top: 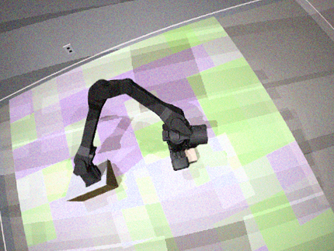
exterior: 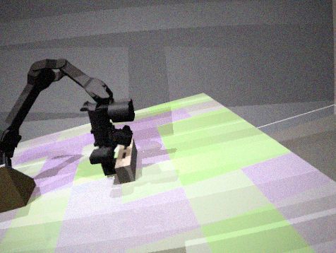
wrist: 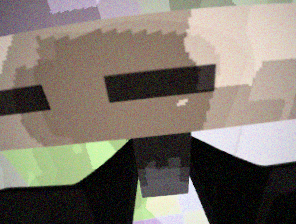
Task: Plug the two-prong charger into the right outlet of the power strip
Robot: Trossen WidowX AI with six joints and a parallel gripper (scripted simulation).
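The charger lies 2 cm ahead of my gripper tip and 1 cm above it.
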